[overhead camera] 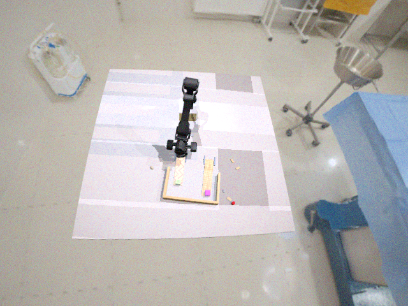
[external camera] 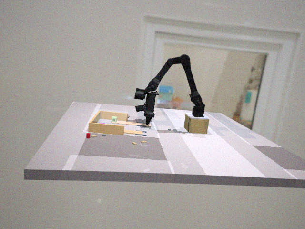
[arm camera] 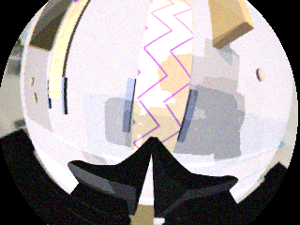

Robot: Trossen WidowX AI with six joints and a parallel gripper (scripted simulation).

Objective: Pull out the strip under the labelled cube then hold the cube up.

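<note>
Now: gripper tip 10 cm short of the zigzag strip and 1 cm to the left of it. The rest, counted from my gripper tip: labelled cube 21 cm ahead, 2 cm above, 1 cm to the right; then red peg 34 cm ahead, 32 cm to the left, 1 cm above.
</note>
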